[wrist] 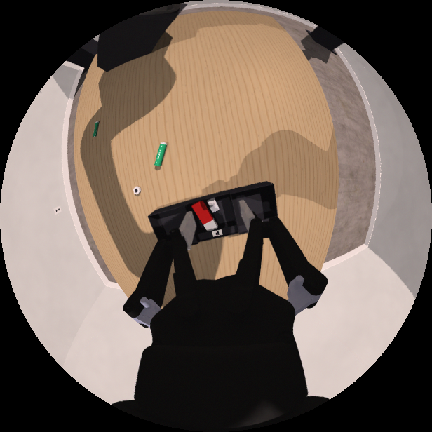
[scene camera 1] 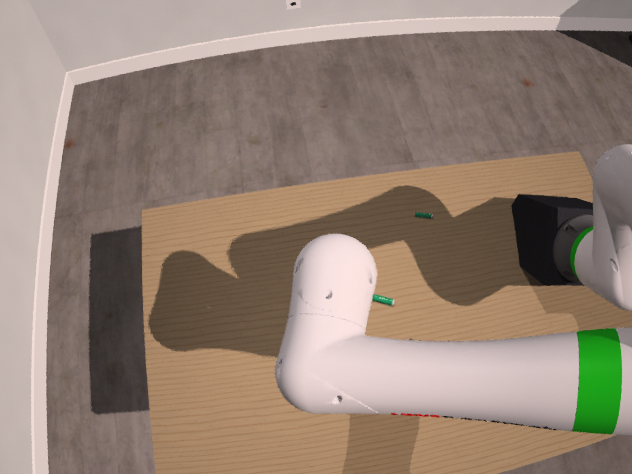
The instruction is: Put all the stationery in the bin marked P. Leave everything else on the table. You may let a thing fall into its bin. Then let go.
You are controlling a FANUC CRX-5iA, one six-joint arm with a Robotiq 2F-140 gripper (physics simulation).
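Frame: origin at the arm's base, x ahead, y left, z up, level; metres.
Where they show: arm's base, link origin: (scene camera 1: 582, 248).
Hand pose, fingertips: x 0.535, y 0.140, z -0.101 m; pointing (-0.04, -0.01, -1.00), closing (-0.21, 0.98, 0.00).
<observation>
Things, the pixels of their centre, and the offset from my fingertips. Level surfaces: height alone.
- green battery-like cylinder, body centre: (scene camera 1: 383, 299) dx -0.106, dy -0.112, dz -0.068 m
- wooden table, surface height: dz -0.075 m
- smaller dark green cylinder, body centre: (scene camera 1: 423, 215) dx -0.225, dy -0.323, dz -0.070 m
The black bin block (wrist: 274, 201) has three compartments in the wrist view; the arm hides it in the scene view. A red and white eraser (wrist: 202, 214) lies tilted in the middle compartment, with a small white-grey item (wrist: 213, 205) beside it. A label (wrist: 217, 233) is on the middle compartment's front edge; its letter appears turned and is hard to read. My gripper (wrist: 216, 213) is open and empty above the bin block, one finger on each side of the middle compartment. The arm hides it in the scene view.
A green battery-like cylinder (scene camera 1: 383, 300) (wrist: 160, 155) lies on the wooden table (scene camera 1: 204, 397) (wrist: 225, 90). A smaller dark green cylinder (scene camera 1: 423, 215) (wrist: 96, 129) lies farther away in shadow. A white nut-like ring (wrist: 134, 190) lies near the bin block.
</observation>
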